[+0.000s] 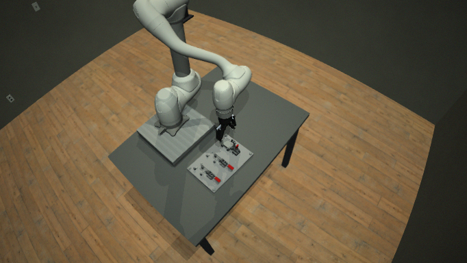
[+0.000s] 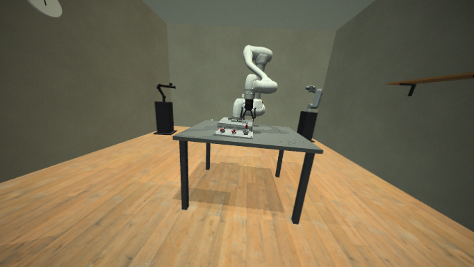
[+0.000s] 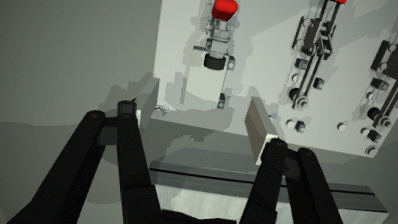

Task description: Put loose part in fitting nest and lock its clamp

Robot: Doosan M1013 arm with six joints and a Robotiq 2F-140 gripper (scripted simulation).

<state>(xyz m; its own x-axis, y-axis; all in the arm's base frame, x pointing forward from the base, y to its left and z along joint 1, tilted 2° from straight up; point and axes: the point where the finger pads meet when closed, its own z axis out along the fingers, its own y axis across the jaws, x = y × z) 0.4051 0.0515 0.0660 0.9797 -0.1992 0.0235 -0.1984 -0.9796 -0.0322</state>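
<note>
My gripper is now 7 cm short of the clamp, 5 cm above it and 1 cm to the left of it. Also, from my hand: loose part 8 cm below; fixture plate 12 cm to the right, 11 cm below, 2 cm ahead.
</note>
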